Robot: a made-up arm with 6 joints.
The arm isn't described. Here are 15 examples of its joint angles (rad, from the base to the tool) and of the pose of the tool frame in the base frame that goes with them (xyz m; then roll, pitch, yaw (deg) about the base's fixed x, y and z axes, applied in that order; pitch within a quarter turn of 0, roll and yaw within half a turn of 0).
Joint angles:
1: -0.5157 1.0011 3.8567 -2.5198 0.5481 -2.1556
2: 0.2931 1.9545 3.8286 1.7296 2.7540 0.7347
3: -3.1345 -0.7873 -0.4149 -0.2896 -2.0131 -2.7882
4: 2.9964 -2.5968 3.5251 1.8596 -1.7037 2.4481
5: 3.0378 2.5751 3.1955 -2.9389 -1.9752 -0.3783
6: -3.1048 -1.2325 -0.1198 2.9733 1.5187 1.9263
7: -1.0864 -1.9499 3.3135 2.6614 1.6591 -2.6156
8: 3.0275 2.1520 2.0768 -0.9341 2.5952 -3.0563
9: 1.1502 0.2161 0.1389 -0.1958 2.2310 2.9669
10: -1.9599 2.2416 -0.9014 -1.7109 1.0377 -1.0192
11: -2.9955 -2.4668 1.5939 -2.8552 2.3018 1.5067
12: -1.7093 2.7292 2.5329 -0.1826 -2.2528 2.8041
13: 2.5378 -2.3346 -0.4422 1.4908 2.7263 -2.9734
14: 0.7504 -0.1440 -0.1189 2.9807 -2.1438 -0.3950
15: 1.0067 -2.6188 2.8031 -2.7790 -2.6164 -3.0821
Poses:
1: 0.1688 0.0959 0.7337 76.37 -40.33 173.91
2: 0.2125 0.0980 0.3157 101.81 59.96 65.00
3: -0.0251 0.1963 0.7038 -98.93 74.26 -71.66
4: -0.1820 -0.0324 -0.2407 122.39 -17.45 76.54
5: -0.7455 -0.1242 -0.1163 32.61 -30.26 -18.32
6: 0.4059 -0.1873 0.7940 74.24 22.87 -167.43
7: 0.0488 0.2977 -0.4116 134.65 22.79 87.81
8: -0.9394 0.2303 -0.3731 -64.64 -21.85 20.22
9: 0.4248 0.4573 0.6782 -9.79 -55.06 -98.53
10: 0.0221 -0.0215 -0.0143 -27.57 -6.95 126.92
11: 0.7290 -0.0915 -0.6493 -126.43 -74.57 60.61
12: -0.2953 -0.6580 -0.5242 6.14 38.74 71.65
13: 0.6513 -0.4293 0.1160 -50.86 61.44 -157.34
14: 0.1376 0.4049 0.8062 6.57 -54.64 -123.55
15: -0.1918 0.0553 -0.7669 -125.81 -74.12 -162.85
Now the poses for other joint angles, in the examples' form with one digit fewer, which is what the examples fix.
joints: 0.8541 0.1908 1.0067 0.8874 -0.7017 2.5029
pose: 0.307 0.155 1.205 -177.0 -16.1 17.5
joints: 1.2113 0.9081 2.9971 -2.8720 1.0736 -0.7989
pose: -0.081 0.347 0.965 -120.4 -56.5 44.3
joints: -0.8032 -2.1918 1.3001 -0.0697 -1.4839 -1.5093
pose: -0.797 0.532 -0.340 -84.7 -64.6 124.7
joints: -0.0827 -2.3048 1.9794 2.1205 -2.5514 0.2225
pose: -0.475 0.147 -0.743 140.0 -39.4 -42.6
